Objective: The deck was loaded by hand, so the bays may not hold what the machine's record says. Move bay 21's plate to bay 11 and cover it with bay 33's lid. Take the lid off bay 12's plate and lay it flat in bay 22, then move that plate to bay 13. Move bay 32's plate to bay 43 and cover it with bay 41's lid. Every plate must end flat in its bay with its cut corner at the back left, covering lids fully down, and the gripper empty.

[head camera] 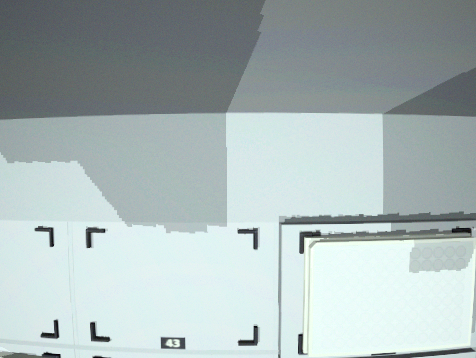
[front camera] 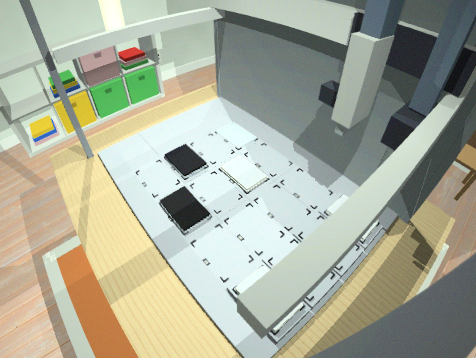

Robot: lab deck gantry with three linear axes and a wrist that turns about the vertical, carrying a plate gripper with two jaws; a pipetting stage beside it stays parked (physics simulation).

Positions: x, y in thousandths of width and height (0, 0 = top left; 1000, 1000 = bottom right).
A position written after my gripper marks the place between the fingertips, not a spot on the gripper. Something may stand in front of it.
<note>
In view: my gripper (front camera: 808, 501), a black lid (front camera: 390, 585), a black lid (front camera: 390, 448), a grey wall (head camera: 138, 183), a bay 33 (front camera: 606, 594), a bay 43 (head camera: 295, 786), a bay 11 (front camera: 335, 499) and a bay 13 (front camera: 480, 719).
The grey wall also shows in the front camera view (front camera: 577, 203). The bay 43 shows as well in the front camera view (front camera: 657, 538).
</note>
